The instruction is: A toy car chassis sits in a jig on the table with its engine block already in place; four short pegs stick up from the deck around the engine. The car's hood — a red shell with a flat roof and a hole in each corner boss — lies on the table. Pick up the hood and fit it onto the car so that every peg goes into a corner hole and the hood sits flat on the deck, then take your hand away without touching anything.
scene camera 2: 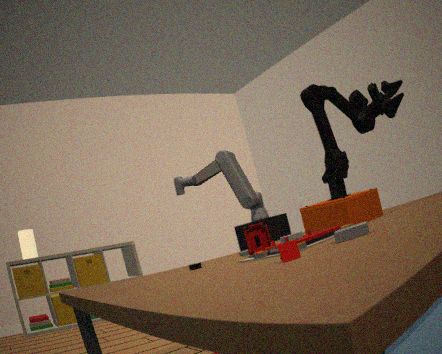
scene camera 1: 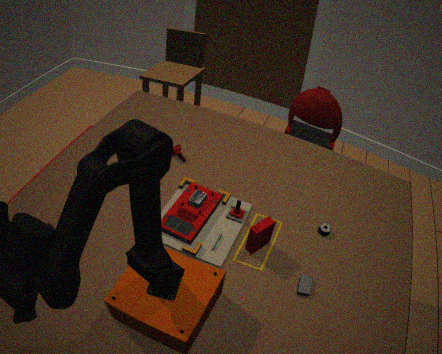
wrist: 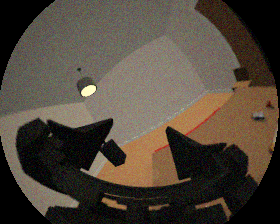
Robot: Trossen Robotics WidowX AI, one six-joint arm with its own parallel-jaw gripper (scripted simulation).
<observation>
My gripper [scene camera 2: 402,86] is open and holds nothing.
My gripper also shows in the wrist view [wrist: 140,125].
</observation>
